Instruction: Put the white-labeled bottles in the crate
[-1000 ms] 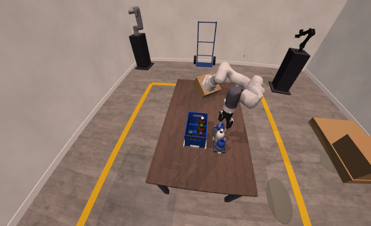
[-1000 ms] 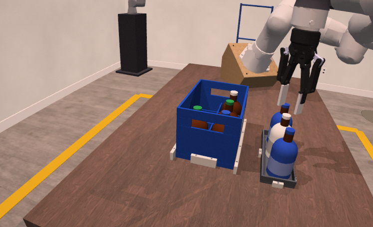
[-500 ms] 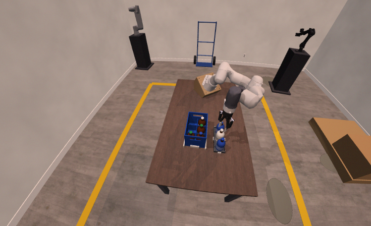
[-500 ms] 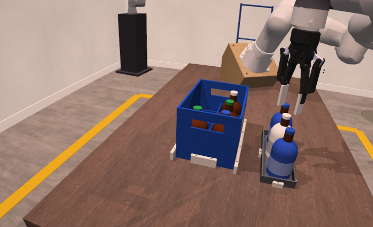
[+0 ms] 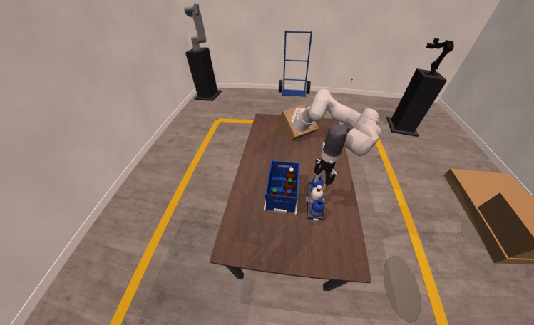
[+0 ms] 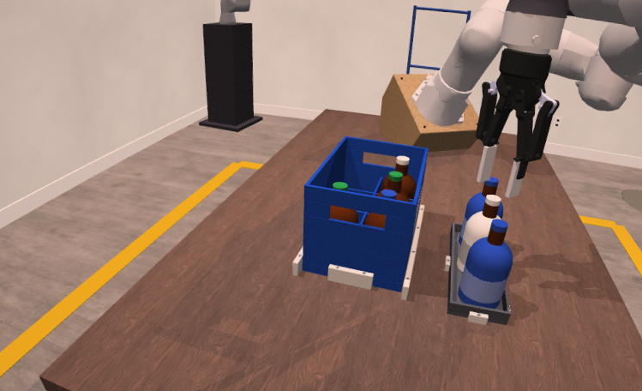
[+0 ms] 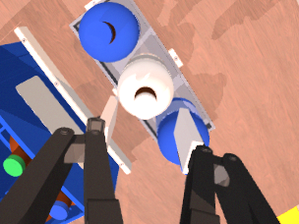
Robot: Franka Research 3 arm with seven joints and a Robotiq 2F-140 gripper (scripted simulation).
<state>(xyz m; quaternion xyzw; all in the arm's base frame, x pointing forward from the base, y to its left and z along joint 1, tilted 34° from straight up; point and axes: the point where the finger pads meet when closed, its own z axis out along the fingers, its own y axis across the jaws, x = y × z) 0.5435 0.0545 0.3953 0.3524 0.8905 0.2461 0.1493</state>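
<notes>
The white-labeled bottle lies 13 cm below my hand. The rest, counted from my hand: blue-labeled bottle: 9 cm ahead, 1 cm to the left, 13 cm below; blue crate: 1 cm behind, 22 cm to the right, 13 cm below.
</notes>
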